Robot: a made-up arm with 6 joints.
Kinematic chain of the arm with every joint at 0, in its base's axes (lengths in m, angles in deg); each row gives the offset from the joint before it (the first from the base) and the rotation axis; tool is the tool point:
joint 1: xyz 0 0 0.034 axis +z
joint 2: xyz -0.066 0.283 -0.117 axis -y
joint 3: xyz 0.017 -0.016 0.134 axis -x
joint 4: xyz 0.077 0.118 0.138 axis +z
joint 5: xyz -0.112 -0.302 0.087 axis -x
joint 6: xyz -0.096 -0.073 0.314 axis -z
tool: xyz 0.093 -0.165 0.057
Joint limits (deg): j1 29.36..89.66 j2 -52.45..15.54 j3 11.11..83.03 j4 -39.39..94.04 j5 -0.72..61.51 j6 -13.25..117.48
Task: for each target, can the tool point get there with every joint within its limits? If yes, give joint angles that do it. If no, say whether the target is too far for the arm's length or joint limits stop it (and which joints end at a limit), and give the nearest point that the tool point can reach.
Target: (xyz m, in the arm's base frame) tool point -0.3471 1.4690 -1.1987
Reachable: no: too far | nearest point -0.2277 0.9635 -0.4874 | short by 0.881 m
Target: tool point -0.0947 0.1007 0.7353
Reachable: yes | joints 61.91 0.62 17.85 62.11 27.36 105.81
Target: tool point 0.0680 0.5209 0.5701
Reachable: yes | joints 43.35 -43.21 17.12 18.91 50.76 47.68
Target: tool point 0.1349 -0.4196 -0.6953
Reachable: no: joint limits stop it (at a limit: joint 1, joint 2, joint 3, joint 4, joint 5, joint 6) | nearest point -0.7802 -0.2307 -0.3019 | short by 1.014 m
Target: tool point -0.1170 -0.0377 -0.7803
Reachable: no: joint limits stop it (at a limit: joint 1, joint 2, joint 3, joint 4, joint 5, joint 6) | nearest point -0.7802 -0.2307 -0.3019 | short by 0.840 m
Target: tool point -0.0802 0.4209 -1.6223
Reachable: no: too far | nearest point -0.1796 0.9423 -0.4923 | short by 1.248 m
